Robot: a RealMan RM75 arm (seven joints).
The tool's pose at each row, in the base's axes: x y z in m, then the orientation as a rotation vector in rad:
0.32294, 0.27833, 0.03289, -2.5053, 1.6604, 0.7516
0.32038, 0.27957, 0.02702, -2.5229, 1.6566, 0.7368
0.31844, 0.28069, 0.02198, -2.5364, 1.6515, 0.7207
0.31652, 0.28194, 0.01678, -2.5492, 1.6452, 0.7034
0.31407, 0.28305, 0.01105, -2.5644, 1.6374, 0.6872
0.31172, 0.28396, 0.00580, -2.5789, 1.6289, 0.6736
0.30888, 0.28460, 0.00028, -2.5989, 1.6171, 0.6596
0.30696, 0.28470, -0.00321, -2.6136, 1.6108, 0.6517
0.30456, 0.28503, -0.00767, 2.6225, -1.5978, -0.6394
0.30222, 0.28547, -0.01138, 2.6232, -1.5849, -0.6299
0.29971, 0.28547, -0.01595, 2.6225, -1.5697, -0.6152
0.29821, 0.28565, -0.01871, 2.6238, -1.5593, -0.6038
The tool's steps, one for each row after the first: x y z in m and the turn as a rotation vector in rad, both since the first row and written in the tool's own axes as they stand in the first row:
0.00059, 0.00040, 0.00648, -0.0027, 0.0150, -0.0062
0.00113, 0.00049, 0.01197, -0.0017, 0.0277, -0.0126
0.00163, 0.00047, 0.01763, 0.0006, 0.0403, -0.0198
0.00230, 0.00086, 0.02391, 0.0009, 0.0534, -0.0281
0.00298, 0.00136, 0.02968, 0.0004, 0.0649, -0.0365
0.00385, 0.00234, 0.03578, -0.0029, 0.0789, -0.0478
0.00462, 0.00319, 0.03959, -0.0073, 0.0889, -0.0543
0.00545, 0.00415, 0.04451, -0.0116, 0.1007, -0.0623
0.00590, 0.00519, 0.04877, -0.0168, 0.1101, -0.0676
0.00702, 0.00636, 0.05372, -0.0231, 0.1238, -0.0730
0.00755, 0.00698, 0.05676, -0.0260, 0.1334, -0.0776

